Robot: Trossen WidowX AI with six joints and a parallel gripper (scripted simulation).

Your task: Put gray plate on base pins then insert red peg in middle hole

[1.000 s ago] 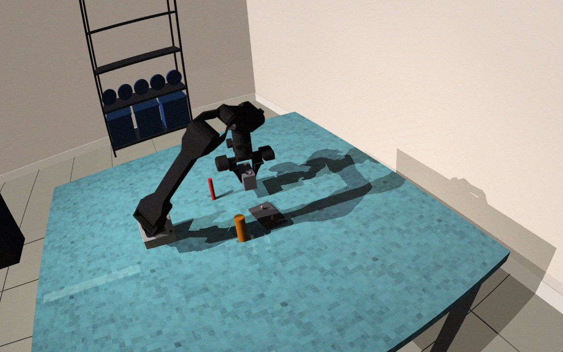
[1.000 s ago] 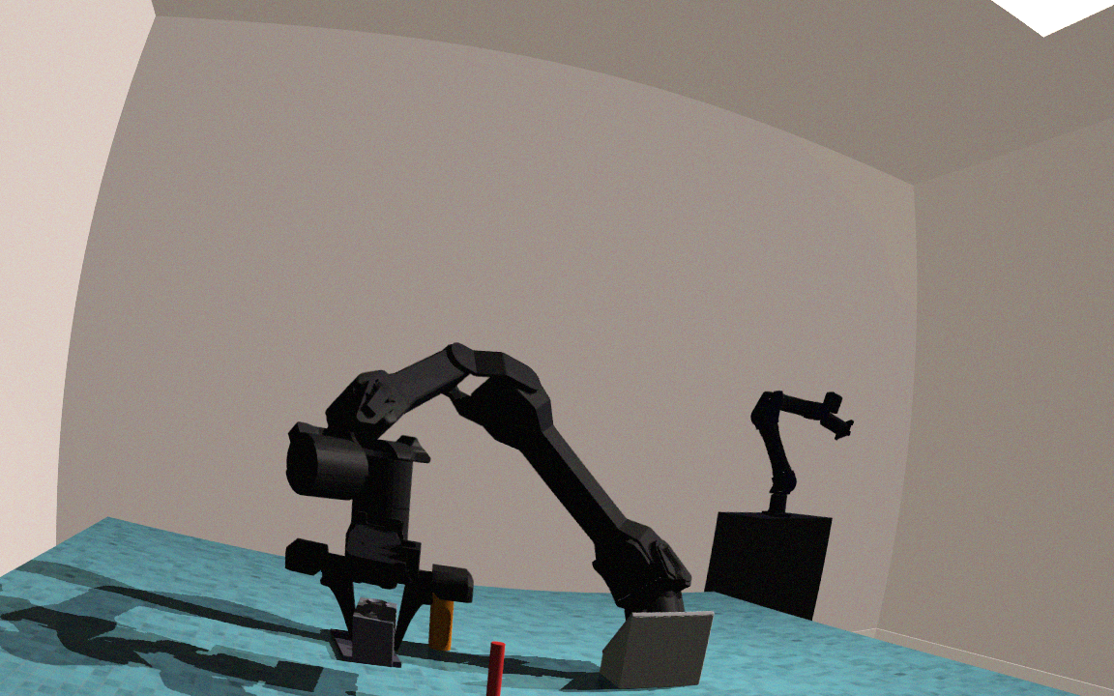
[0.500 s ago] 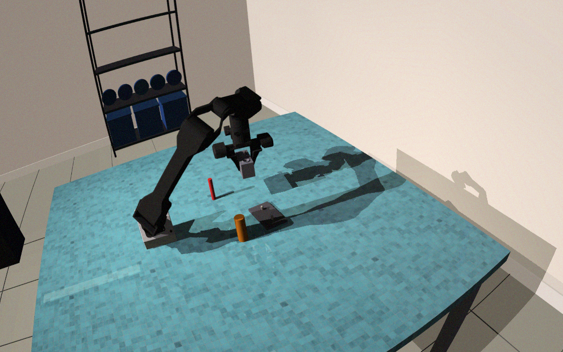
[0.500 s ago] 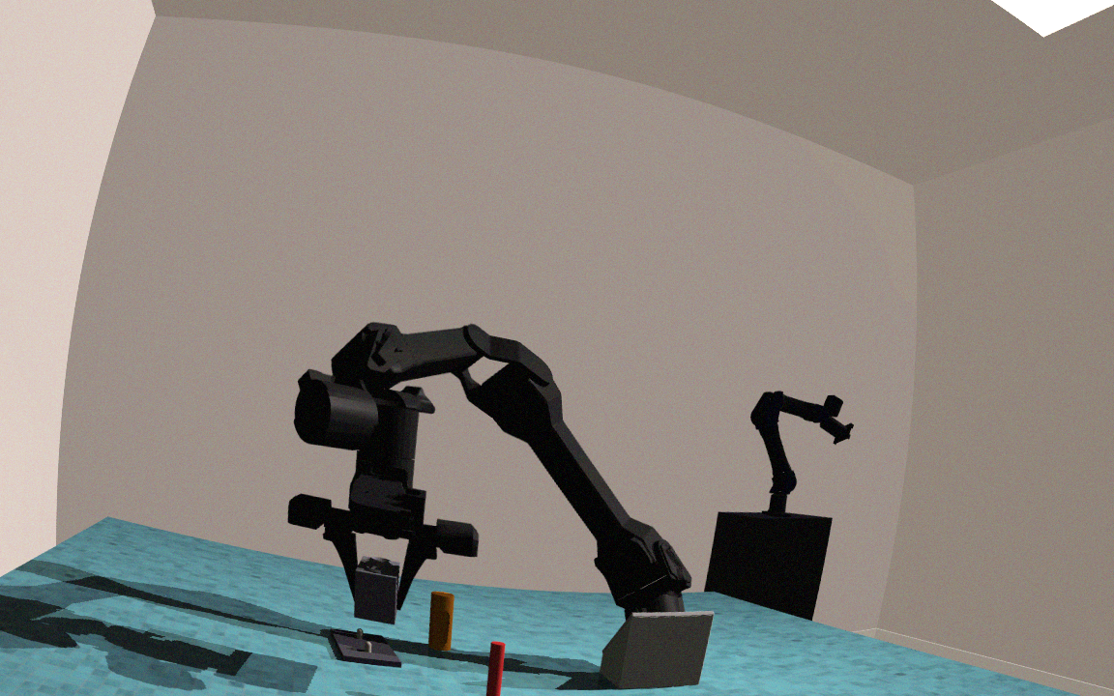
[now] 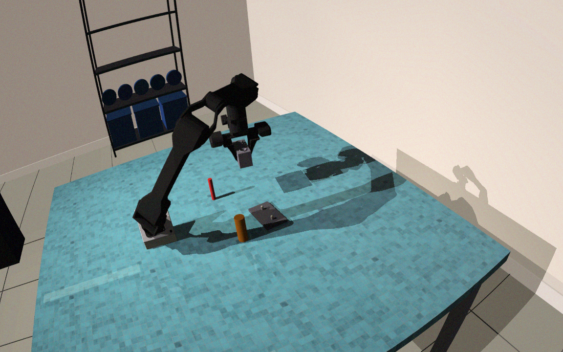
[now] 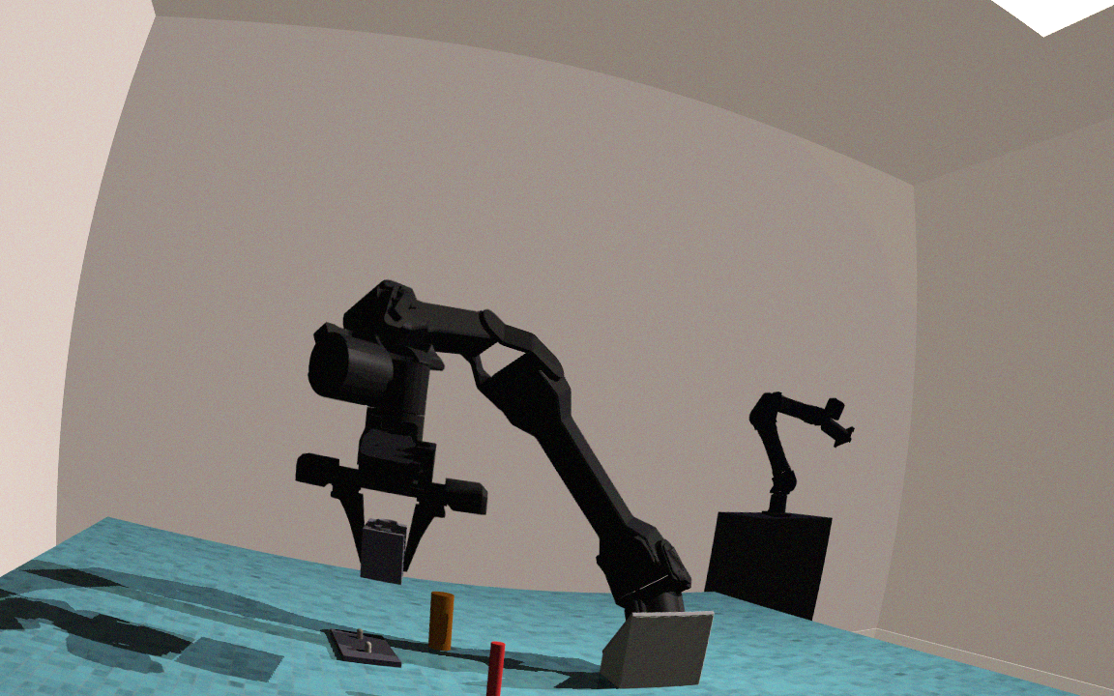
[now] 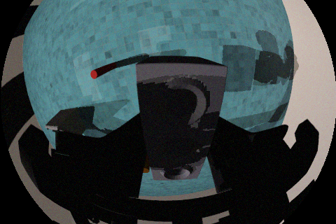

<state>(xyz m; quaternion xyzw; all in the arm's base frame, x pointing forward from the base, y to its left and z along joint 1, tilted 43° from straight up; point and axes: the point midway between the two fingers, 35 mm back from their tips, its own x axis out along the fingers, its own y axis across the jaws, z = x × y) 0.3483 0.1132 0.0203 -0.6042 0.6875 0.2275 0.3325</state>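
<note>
Right now my gripper tip is 14 cm to the left of the base and 13 cm above it. The rest, counted from my gripper tip: gray plate (3 cm above); then red peg (11 cm behind, 5 cm to the left, 10 cm below); then orange cylinder (10 cm behind, 20 cm to the right, 10 cm below).
</note>
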